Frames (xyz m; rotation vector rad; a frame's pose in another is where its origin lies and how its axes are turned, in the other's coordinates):
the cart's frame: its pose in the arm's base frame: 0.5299 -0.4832 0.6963 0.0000 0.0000 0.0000
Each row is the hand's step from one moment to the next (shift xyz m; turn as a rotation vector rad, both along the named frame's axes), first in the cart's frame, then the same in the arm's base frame.
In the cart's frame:
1: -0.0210 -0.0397 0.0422 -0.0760 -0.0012 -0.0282
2: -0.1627 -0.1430 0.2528 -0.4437 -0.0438 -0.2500
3: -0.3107 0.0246 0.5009 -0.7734 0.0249 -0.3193
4: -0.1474 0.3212 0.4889 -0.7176 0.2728 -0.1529
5: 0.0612 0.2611 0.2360 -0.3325 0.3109 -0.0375
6: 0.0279 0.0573 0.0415 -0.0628 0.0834 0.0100
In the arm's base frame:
1: -0.0210 -0.0397 0.0422 -0.0760 -0.0012 -0.0282
2: -0.1627 -0.1430 0.2528 -0.4437 -0.0438 -0.2500
3: -0.3107 0.0246 0.5009 -0.7734 0.0249 -0.3193
4: -0.1474 0.3212 0.4889 -0.7176 0.2728 -0.1529
5: 0.0612 0.2611 0.2360 -0.3325 0.3109 -0.0375
6: 0.0279 0.0573 0.0415 -0.0628 0.0834 0.0100

